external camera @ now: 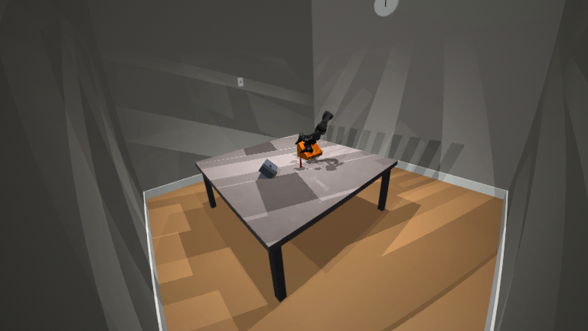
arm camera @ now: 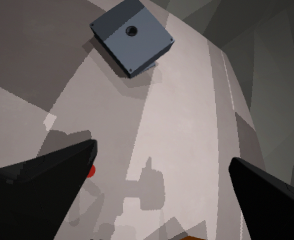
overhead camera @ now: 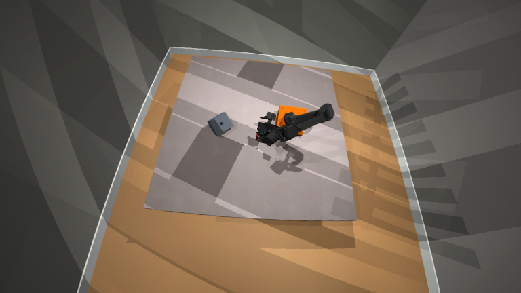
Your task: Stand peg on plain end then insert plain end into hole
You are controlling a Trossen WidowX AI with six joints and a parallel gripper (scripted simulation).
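Right now the red peg is 3 cm to the left of my gripper tip and 10 cm below it. Also, from my gripper tip: sloped grey-blue panel: 25 cm ahead, 6 cm to the right, 11 cm below.
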